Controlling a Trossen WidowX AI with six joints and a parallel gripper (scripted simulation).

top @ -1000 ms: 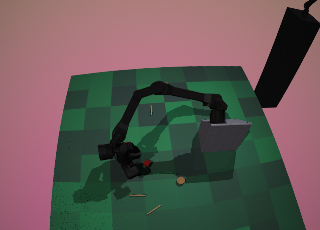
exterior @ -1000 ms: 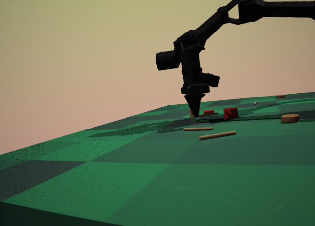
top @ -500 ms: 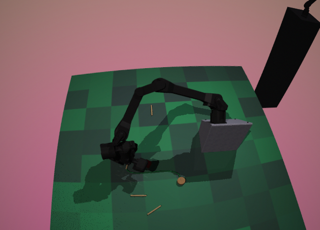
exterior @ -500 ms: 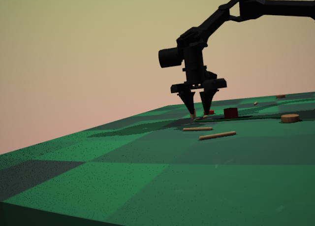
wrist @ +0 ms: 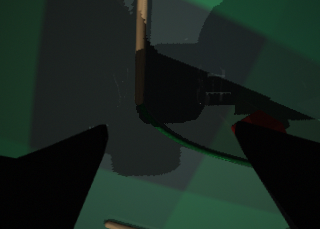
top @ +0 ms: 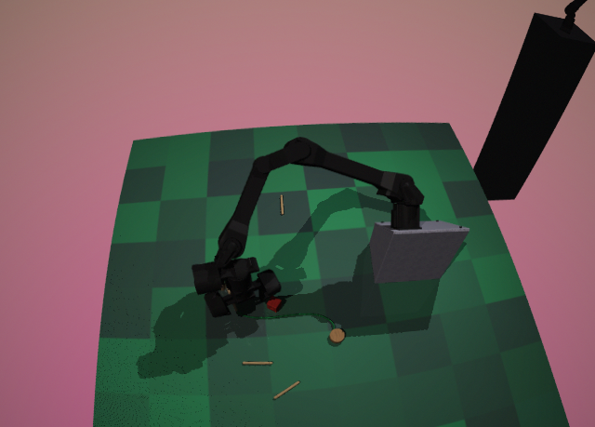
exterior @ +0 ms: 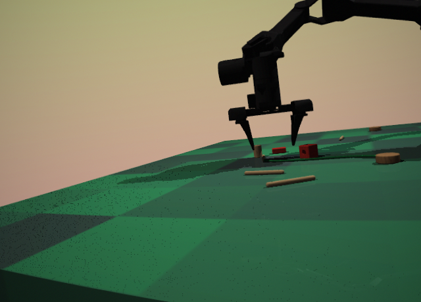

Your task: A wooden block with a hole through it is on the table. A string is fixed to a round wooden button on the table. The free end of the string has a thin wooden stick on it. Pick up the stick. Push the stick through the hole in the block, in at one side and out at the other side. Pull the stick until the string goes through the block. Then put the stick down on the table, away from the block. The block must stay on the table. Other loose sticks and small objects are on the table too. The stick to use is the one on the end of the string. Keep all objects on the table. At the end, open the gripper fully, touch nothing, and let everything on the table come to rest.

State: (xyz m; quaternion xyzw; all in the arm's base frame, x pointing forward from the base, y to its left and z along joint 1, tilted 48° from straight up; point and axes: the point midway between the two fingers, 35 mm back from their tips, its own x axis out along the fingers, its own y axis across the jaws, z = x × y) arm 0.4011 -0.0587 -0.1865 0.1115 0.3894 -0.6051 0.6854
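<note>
Right now my gripper tip is 30 mm short of the thin wooden stick, 30 mm above it and 20 mm to the left of it. From my gripper tip the other things lie so: wooden peg (80 mm to the right, 70 mm ahead, 10 mm below); then round wooden button (230 mm behind, 90 mm to the left, 20 mm below); then flat red piece (130 mm to the right, 30 mm ahead, 20 mm below).
</note>
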